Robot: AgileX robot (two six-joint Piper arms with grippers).
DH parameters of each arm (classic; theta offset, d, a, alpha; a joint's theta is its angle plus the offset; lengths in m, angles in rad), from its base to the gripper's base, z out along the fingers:
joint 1: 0 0.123 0 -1.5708
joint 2: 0.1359 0 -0.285 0
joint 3: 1.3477 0 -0.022 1.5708
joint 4: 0 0.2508 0 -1.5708
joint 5: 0 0 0.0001 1.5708
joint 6: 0 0.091 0 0
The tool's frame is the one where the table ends.
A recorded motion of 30 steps. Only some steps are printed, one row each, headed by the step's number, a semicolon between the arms.
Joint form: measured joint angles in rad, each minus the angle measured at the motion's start. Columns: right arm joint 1, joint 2, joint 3, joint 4, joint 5, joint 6; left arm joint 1, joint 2, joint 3, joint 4, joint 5, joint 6.
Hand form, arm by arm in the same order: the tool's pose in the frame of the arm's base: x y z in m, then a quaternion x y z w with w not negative. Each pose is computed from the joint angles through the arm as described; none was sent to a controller.
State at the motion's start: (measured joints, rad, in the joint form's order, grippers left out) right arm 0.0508 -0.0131 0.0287 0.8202 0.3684 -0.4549; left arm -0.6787 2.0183 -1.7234 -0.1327 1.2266 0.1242
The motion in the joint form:
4: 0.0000 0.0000 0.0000 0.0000 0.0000 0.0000; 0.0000 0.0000 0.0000 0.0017 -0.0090 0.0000
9: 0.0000 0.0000 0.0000 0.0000 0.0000 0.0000; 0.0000 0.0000 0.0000 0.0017 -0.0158 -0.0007
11: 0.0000 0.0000 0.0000 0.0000 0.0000 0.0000; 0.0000 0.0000 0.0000 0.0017 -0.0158 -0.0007
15: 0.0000 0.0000 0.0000 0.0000 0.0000 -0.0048; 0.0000 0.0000 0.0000 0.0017 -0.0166 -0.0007
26: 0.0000 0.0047 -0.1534 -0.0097 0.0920 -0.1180; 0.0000 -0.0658 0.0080 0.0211 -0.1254 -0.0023
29: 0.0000 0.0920 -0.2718 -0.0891 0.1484 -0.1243; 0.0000 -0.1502 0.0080 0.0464 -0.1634 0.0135
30: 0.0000 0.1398 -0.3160 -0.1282 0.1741 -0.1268; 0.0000 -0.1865 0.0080 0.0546 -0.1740 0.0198
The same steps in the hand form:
4: 0.0507 0.0266 0.1815 0.02239 0.76722 0.22034 0.60193; 0.3201 -0.2725 0.2413 0.37221 0.92317 -0.08035 0.05254
9: 0.0507 0.0266 0.1815 0.02239 0.76722 0.22034 0.60193; 0.3206 -0.2728 0.2414 0.37159 0.92315 -0.08123 0.05578
11: 0.0507 0.0266 0.1815 0.02239 0.76722 0.22034 0.60193; 0.3206 -0.2728 0.2414 0.37159 0.92315 -0.08123 0.05578
15: 0.0507 0.0266 0.1815 0.02054 0.76728 0.21889 0.60245; 0.3206 -0.2729 0.2414 0.37155 0.92313 -0.08134 0.05617
26: 0.0413 0.0315 0.2261 -0.06029 0.74019 0.19736 0.63995; 0.3219 -0.2713 0.2690 0.36847 0.91441 -0.09475 0.13820
29: 0.0423 0.0323 0.2546 -0.09711 0.74871 0.16953 0.63345; 0.3150 -0.2629 0.3052 0.37575 0.89951 -0.09841 0.20002
30: 0.0453 0.0324 0.2638 -0.11240 0.75831 0.15565 0.62298; 0.3107 -0.2585 0.3204 0.37799 0.89286 -0.10015 0.22336

